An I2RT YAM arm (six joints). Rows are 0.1 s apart.
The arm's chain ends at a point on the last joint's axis. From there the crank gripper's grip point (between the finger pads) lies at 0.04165 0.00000 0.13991 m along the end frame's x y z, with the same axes.
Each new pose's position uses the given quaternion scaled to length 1; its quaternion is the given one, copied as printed.
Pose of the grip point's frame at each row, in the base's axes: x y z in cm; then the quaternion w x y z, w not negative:
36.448, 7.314, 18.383, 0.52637, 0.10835, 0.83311, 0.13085
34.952, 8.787, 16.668, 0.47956, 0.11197, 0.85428, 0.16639
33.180, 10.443, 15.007, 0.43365, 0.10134, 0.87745, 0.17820
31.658, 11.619, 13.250, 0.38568, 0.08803, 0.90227, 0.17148
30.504, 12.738, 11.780, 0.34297, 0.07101, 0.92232, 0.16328
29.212, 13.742, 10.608, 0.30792, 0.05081, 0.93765, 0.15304
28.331, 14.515, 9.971, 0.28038, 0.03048, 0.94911, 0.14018
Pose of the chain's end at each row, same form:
25.540, 4.534, 27.677, 0.52637, 0.10835, 0.83311, 0.13085
25.112, 4.851, 26.706, 0.47956, 0.11197, 0.85428, 0.16639
24.540, 5.913, 25.867, 0.43365, 0.10134, 0.87745, 0.17820
24.360, 7.027, 25.029, 0.38568, 0.08803, 0.90227, 0.17148
24.471, 8.193, 24.272, 0.34297, 0.07101, 0.92232, 0.16328
24.269, 9.375, 23.631, 0.30792, 0.05081, 0.93765, 0.15304
24.268, 10.463, 23.394, 0.28038, 0.03048, 0.94911, 0.14018

